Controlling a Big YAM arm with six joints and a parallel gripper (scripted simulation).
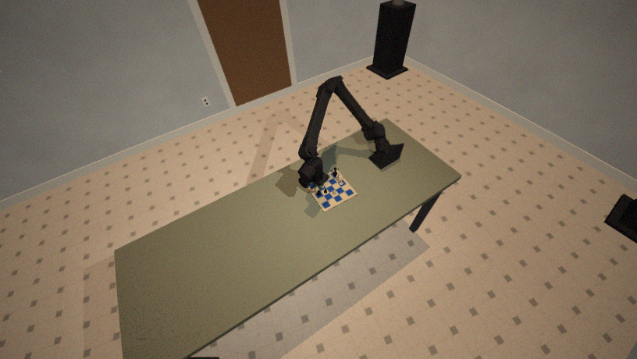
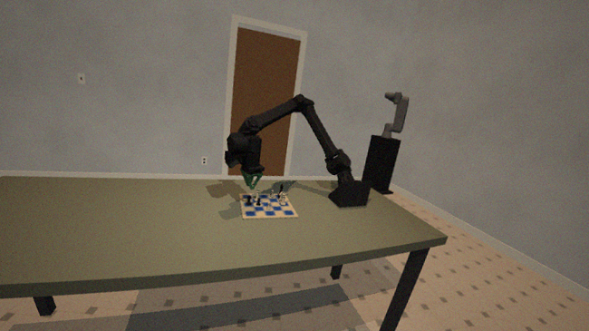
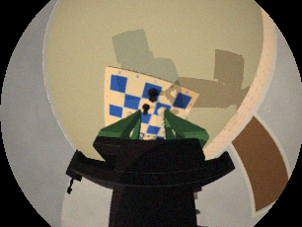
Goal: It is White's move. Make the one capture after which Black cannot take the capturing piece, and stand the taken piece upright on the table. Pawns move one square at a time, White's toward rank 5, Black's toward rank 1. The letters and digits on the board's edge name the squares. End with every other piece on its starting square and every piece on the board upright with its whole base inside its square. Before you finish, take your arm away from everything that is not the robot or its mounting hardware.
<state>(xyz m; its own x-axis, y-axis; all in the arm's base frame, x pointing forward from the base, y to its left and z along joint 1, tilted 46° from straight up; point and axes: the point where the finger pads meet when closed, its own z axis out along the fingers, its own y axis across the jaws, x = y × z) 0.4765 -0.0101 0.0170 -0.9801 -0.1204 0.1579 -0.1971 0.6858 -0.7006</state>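
The white chess piece lies 50 mm below my hand, 40 mm behind it and 30 mm to the right of it. From my hand the other things lie so: blue-and-cream chessboard (90 mm below, 70 mm behind, 10 mm to the left).
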